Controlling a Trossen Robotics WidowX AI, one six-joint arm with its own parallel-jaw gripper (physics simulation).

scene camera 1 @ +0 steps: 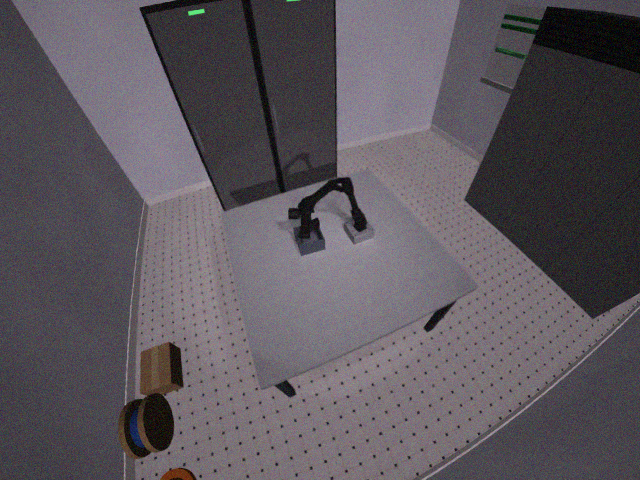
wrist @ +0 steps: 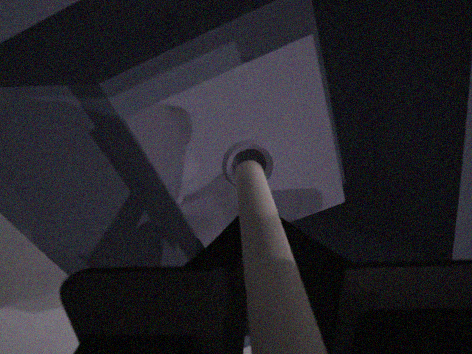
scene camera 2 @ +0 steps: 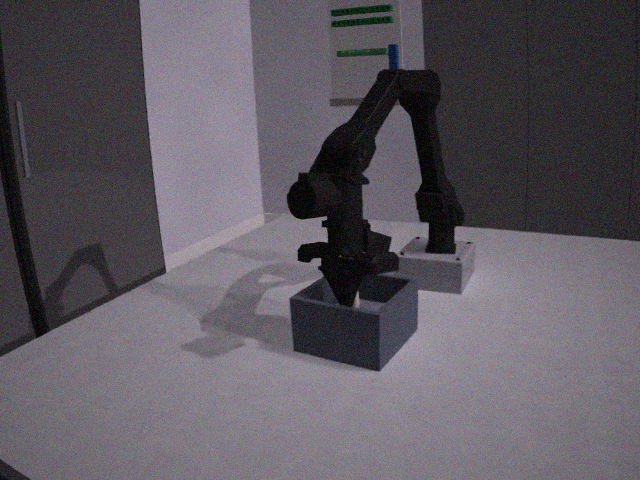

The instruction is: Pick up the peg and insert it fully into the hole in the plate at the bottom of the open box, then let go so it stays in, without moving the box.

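Where they show: gripper, fingertip midpoint: (wrist: pixel 256 218); arm's base at its link origin: (scene camera 1: pixel 360 227) (scene camera 2: pixel 441 249).
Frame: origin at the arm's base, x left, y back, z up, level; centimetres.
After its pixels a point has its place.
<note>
The open grey-blue box (scene camera 1: pixel 312 246) @[y -33.3, x -4.7, z -0.8 cm] (scene camera 2: pixel 336 333) @[y -38.9, x -14.0, z -1.9 cm] stands on the table. In the wrist view, the pale plate (wrist: pixel 285 95) @[y -29.3, x -9.1, z -1.3 cm] at its bottom has a dark round hole (wrist: pixel 250 154) with a ring around it. My gripper (scene camera 2: pixel 347 303) @[y -33.2, x -13.7, z -0.1 cm] (wrist: pixel 256 218) @[y -33.2, x -13.7, z -0.1 cm] is shut on the pale, round peg (scene camera 2: pixel 356 299) @[y -31.7, x -12.3, z 1.0 cm] (wrist: pixel 265 240) @[y -30.7, x -12.6, z 4.5 cm], with the fingertips down inside the box. The peg points down toward the plate. Its far end overlaps the near part of the hole in the wrist view; whether it has entered is unclear. The box wall hides the lower peg in scene camera 2.
The arm's base stands on a light grey block (scene camera 1: pixel 360 235) @[y -4.1, x 5.6, z -0.2 cm] (scene camera 2: pixel 431 271) @[y -7.3, x -1.6, z -2.6 cm] beside the box on the table (scene camera 1: pixel 336 304) @[y -41.6, x 32.6, z -7.2 cm] (scene camera 2: pixel 232 413) @[y -56.3, x -24.8, z -7.1 cm]. The box walls stand around the fingers. A dark cabinet (scene camera 1: pixel 217 93) is behind the table. A brown carton (scene camera 1: pixel 155 369) and a spool (scene camera 1: pixel 157 422) are on the floor.
</note>
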